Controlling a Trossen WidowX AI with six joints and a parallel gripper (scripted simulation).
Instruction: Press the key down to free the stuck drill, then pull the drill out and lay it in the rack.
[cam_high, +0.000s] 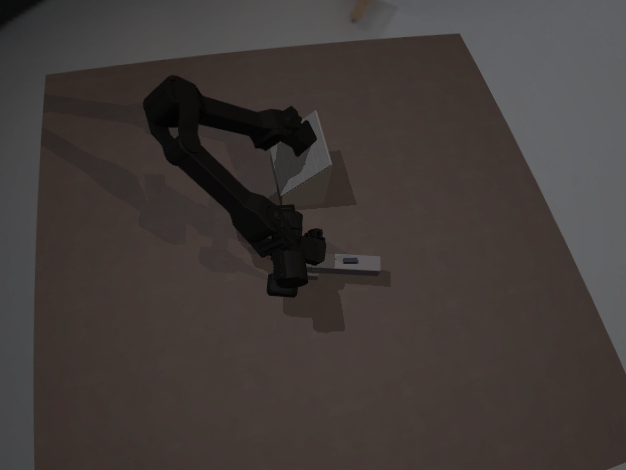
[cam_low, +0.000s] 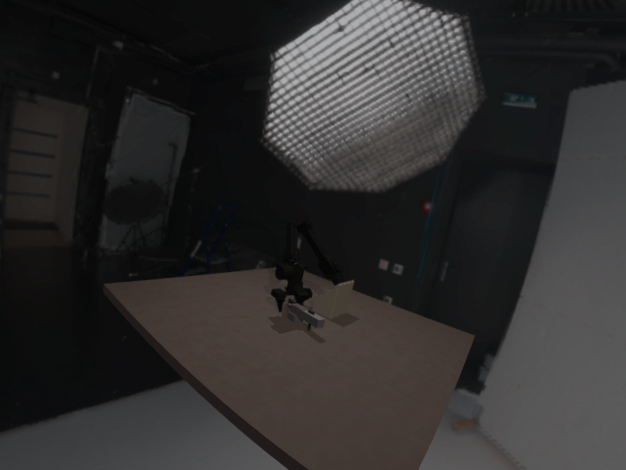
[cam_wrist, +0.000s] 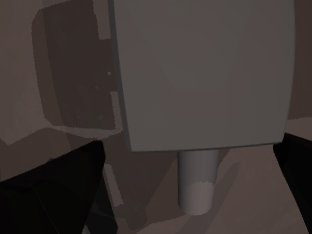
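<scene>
My gripper tip is now 20 mm short of the drill, 50 mm to the right of it and 30 mm below it. From my gripper tip the other things lie so: dark key: 50 mm ahead, 130 mm to the left, 30 mm above; then grey rack: 90 mm behind, 20 mm to the right; then long pale grey block: 40 mm ahead, 110 mm to the left, 30 mm above.
</scene>
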